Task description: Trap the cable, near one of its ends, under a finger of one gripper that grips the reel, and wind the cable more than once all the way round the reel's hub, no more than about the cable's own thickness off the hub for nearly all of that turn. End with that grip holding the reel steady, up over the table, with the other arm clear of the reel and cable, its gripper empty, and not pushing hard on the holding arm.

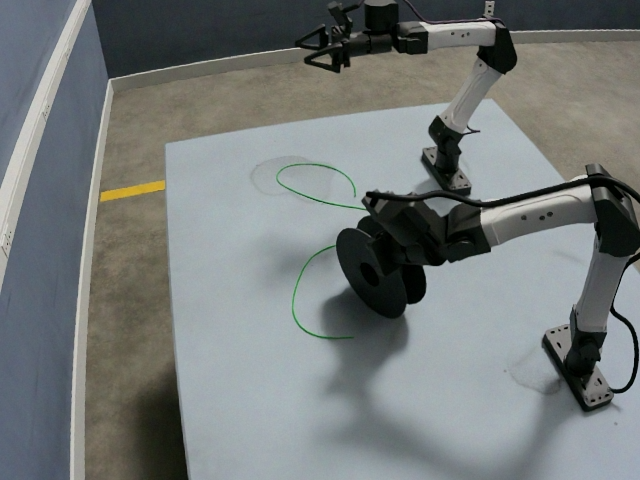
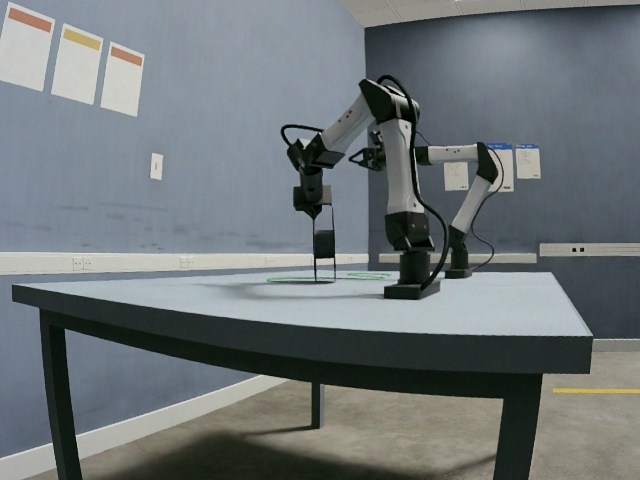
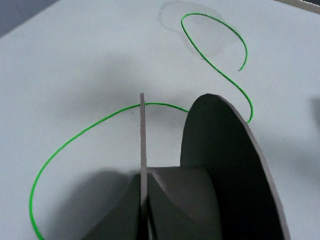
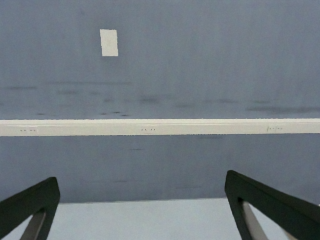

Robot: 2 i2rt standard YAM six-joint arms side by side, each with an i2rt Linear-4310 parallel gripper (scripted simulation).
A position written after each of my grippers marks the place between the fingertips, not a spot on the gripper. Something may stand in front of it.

Observation:
I see my left gripper [image 2: 313, 217], my right gripper [image 1: 299, 52] and a black reel [image 1: 387, 296].
The black reel also shows in image 2 [image 2: 323, 240] and in image 3 [image 3: 223, 179]. My left gripper also shows in image 3 [image 3: 143, 183]. My right gripper also shows in image 4 [image 4: 145, 182]. Image 4 misses the black reel: it is out of frame.

